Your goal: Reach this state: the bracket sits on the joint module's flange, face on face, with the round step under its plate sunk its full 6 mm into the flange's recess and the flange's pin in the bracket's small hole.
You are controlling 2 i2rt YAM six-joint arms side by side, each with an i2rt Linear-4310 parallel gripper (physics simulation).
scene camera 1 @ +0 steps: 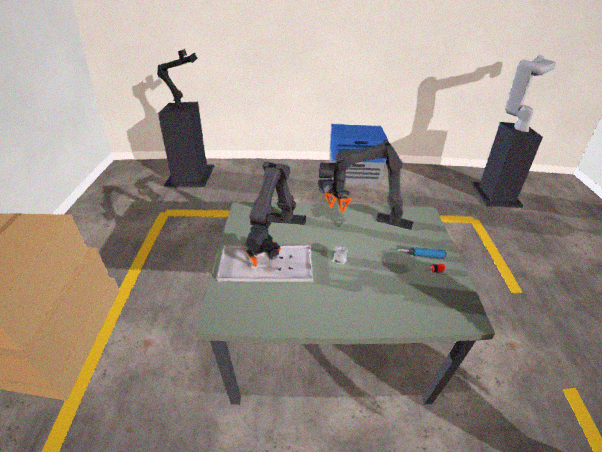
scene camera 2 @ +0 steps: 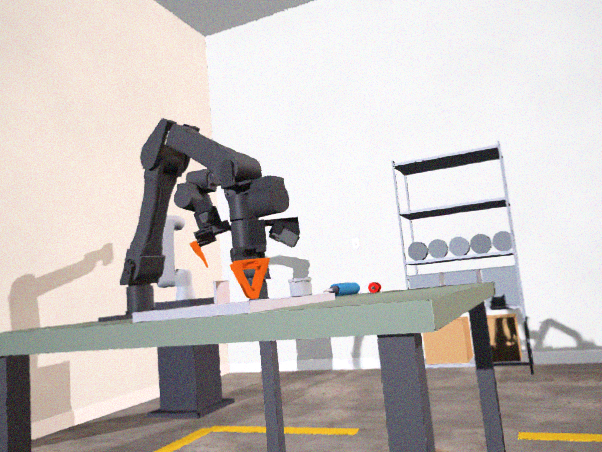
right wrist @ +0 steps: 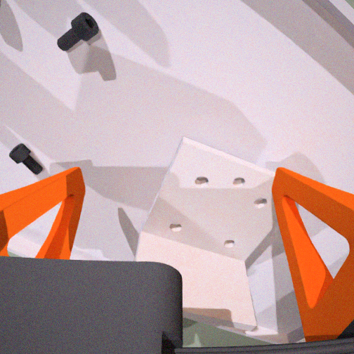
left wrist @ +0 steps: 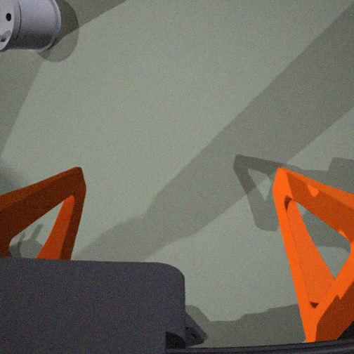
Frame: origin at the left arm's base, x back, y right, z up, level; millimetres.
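Where they show: left gripper, between the fingertips: (scene camera 1: 336,209) (scene camera 2: 224,260); right gripper, between the fingertips: (scene camera 1: 264,262) (scene camera 2: 252,298); left arm's base, origin of its link: (scene camera 1: 394,222); right arm's base, origin of its link: (scene camera 1: 287,219).
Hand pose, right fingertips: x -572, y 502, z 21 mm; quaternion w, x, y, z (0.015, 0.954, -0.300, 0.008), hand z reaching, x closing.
Things, the pixels of their top centre, and the offset from my right fingertips. "*": a spot on its surface instead. Level surfaces: height alone.
- white tray, centre of its top: (scene camera 2: 248,301) (scene camera 1: 265,261) dx +10, dy +1, dz -5 mm
- joint module, centre of its top: (scene camera 2: 299,276) (scene camera 1: 340,249) dx +170, dy -305, dz +43 mm
- blue-handled screwdriver, a spot on its surface: (scene camera 2: 345,288) * dx +331, dy -676, dz +2 mm
- small red tool, centre of its top: (scene camera 2: 373,282) (scene camera 1: 435,265) dx +264, dy -743, dz +14 mm
- green table, height of its surface: dz -21 mm
The bracket (right wrist: 212,210), a pale angled piece with several small holes in one plate, lies in the white tray (scene camera 1: 265,280) (scene camera 2: 190,313). My right gripper (scene camera 1: 267,259) (scene camera 2: 252,295) (right wrist: 178,177) is open low over the tray. In the right wrist view the bracket shows in the space between its fingers, nearer the right-hand finger, not gripped. The joint module (scene camera 1: 340,255) (scene camera 2: 300,287) (left wrist: 36,22), a pale short cylinder, stands upright on the table beside the tray; part of its holed flange face shows in the left wrist view. My left gripper (scene camera 1: 336,208) (left wrist: 179,177) is open and empty, high above the table's back part.
Black screws (right wrist: 77,31) (right wrist: 25,157) lie in the tray. A blue-handled screwdriver (scene camera 1: 429,253) (scene camera 2: 345,288) and a small red tool (scene camera 1: 438,268) (scene camera 2: 374,287) lie right of the module on the green table (scene camera 1: 350,315). A pale upright piece (scene camera 2: 221,291) shows behind the tray's edge.
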